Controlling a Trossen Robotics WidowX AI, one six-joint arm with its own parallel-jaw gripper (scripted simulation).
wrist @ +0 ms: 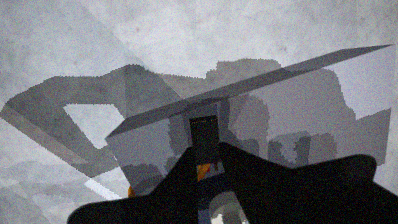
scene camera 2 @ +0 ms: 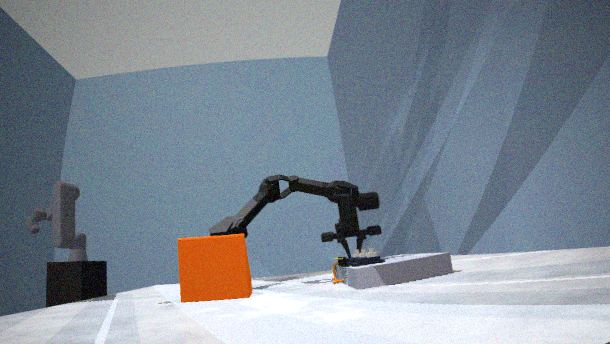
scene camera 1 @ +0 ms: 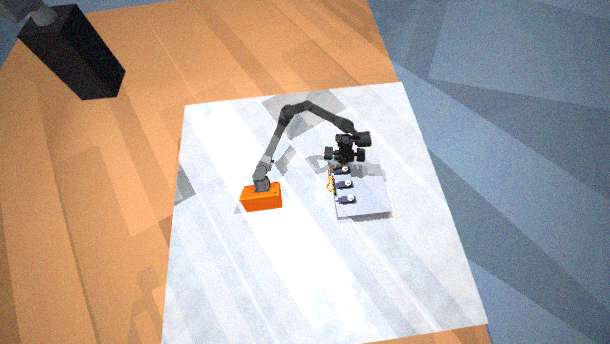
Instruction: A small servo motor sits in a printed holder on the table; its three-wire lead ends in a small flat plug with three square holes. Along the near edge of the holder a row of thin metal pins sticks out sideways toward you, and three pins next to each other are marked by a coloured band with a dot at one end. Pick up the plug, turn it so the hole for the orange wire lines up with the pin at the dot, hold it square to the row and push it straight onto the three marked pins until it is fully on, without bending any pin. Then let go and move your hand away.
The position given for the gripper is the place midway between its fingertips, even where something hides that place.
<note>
In view: the gripper (scene camera 2: 354, 261) and a grey printed holder (scene camera 1: 372, 200).
The gripper is seen too in the wrist view (wrist: 206, 150). The grey printed holder shows as well in the wrist view (wrist: 331, 106).
</note>
